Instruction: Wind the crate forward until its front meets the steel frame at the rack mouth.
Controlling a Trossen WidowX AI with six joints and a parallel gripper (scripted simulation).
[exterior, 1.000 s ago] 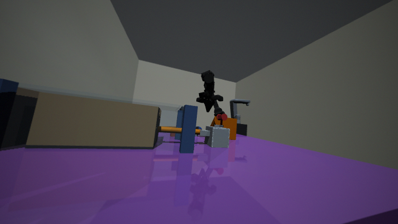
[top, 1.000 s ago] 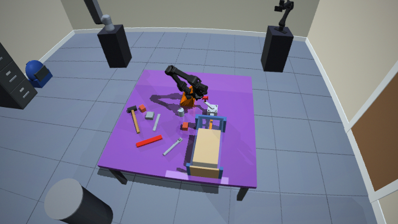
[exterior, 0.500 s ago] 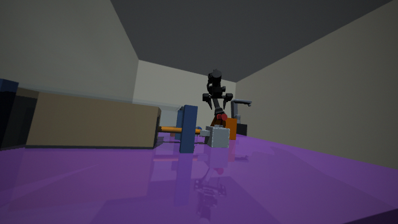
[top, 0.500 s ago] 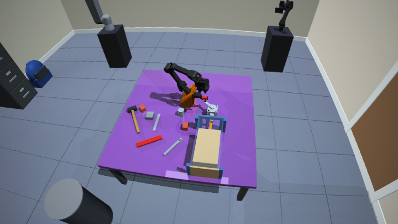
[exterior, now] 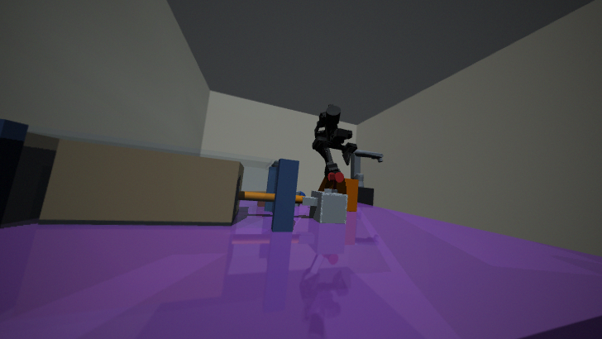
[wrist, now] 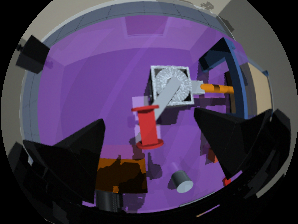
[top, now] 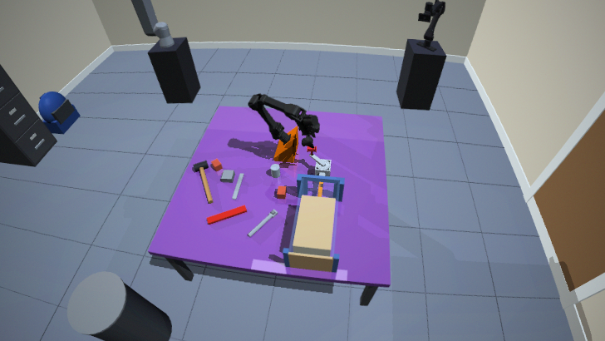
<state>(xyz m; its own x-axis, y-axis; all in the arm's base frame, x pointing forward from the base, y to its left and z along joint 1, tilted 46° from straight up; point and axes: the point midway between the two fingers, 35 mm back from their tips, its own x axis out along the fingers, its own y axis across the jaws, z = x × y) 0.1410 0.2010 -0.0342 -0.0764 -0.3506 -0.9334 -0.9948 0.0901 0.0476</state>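
Now: the red knob 70 mm below my gripper tip and 10 mm to the right of it. Also, from my gripper tip: grey bar: 460 mm to the right, 200 mm below, 190 mm ahead; grey winch: 170 mm below, 50 mm to the left, 50 mm ahead; winch handle: 100 mm below, 20 mm ahead, 10 mm to the left.
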